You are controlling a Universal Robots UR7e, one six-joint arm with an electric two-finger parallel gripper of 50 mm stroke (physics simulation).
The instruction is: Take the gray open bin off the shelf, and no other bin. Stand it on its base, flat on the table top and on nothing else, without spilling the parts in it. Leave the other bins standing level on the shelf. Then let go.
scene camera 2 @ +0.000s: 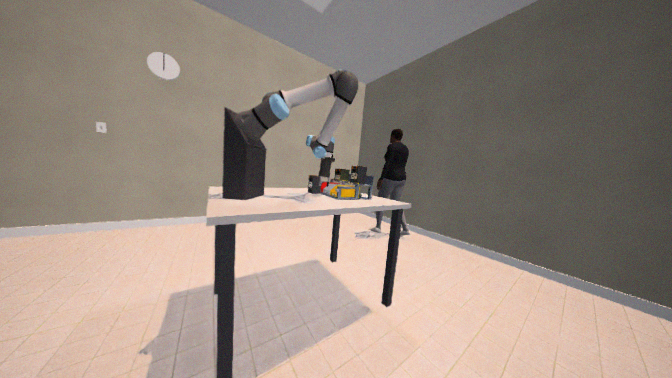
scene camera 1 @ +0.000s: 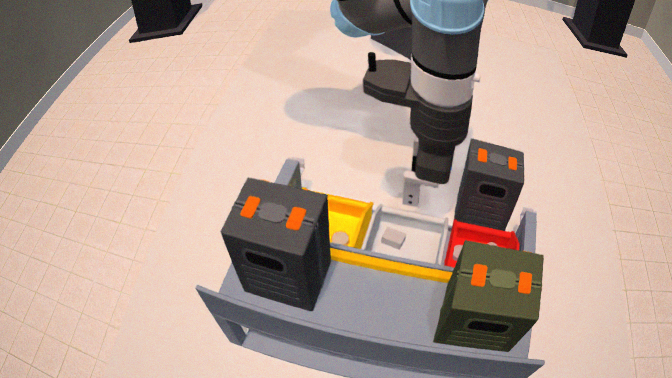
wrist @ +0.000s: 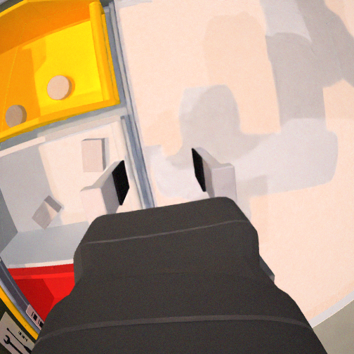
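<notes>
The gray open bin sits on the shelf between the yellow bin and the red bin. Two small blocky parts lie in it in the wrist view. My gripper is open and empty. In the wrist view one finger overlaps the gray bin's inside near its wall on the shelf's rail side, and the other is past the rail, over the table. Its height above the bin's wall is hard to tell. The gripper body hides part of the red bin.
A dark case and a green case stand on the shelf unit behind the bins. Another dark case stands close beside the gripper, by the red bin. The shelf's side posts rise at both ends. A person stands beyond the table.
</notes>
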